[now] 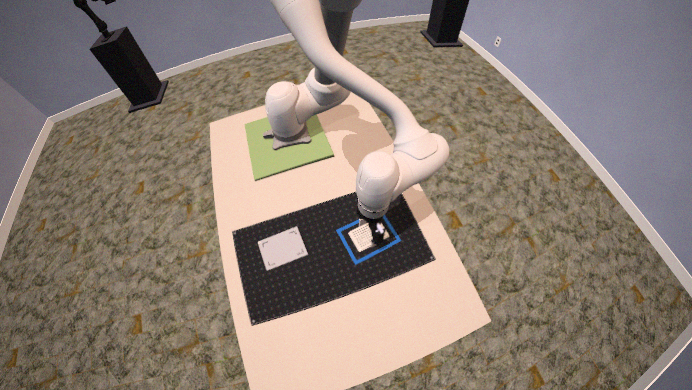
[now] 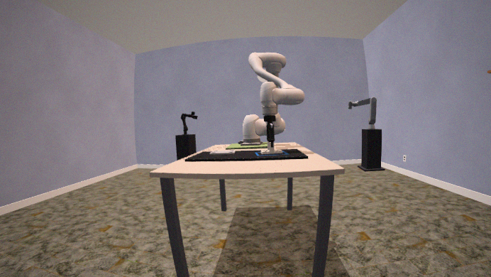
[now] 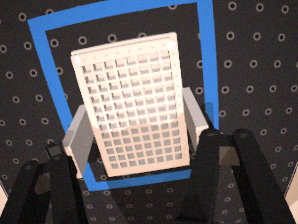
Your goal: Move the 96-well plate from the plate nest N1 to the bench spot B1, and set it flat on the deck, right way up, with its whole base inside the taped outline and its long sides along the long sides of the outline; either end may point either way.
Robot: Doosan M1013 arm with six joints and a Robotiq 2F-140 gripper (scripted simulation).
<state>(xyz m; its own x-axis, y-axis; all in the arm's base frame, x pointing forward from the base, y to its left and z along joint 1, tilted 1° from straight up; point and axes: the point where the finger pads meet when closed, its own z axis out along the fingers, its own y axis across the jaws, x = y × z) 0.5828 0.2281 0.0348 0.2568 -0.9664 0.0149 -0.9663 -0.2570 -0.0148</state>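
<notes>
My gripper is now 2 cm above the white 96-well plate. The rest, counted from my hand: grey plate nest N1 (32 cm to the right, 3 cm below, 2 cm behind).
</notes>
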